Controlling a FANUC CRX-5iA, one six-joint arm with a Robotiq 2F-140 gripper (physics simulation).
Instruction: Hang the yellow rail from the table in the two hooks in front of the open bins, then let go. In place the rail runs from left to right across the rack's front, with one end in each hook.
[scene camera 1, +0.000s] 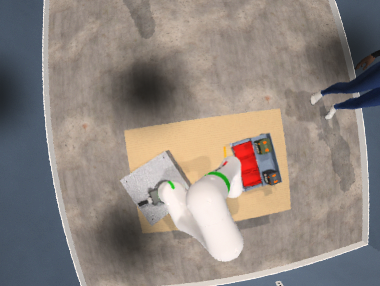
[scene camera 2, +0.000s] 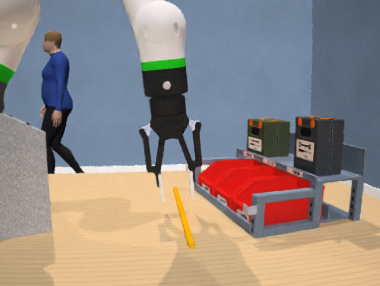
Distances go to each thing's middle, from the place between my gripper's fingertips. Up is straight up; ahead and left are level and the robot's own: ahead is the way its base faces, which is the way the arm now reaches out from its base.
Now: the dark grey case (scene camera 2: 318, 149) 290 mm ahead of my hand, 130 mm above it and 120 mm to the right of it.
